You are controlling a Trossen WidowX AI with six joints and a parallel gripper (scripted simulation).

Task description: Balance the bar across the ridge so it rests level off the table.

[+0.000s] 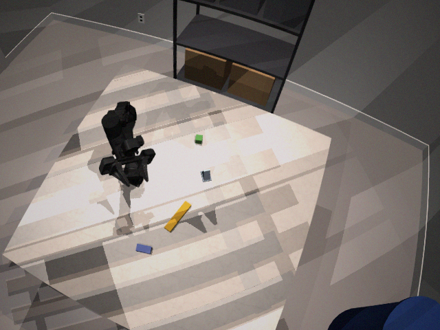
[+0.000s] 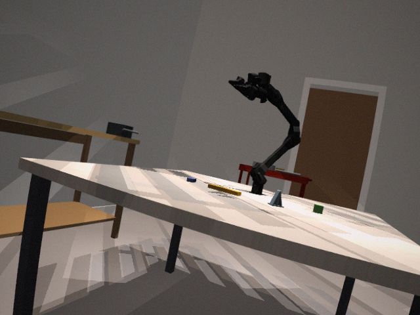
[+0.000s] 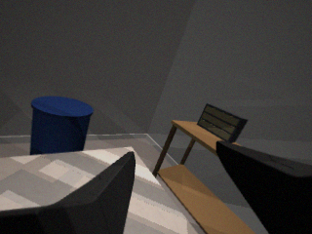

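My gripper tip is 70 mm short of the yellow bar, 100 mm to the right of it and 500 mm above it. The rest, counted from my gripper tip: blue block 100 mm to the right, 500 mm below; then green cube 10 mm ahead, 500 mm to the left, 490 mm below.
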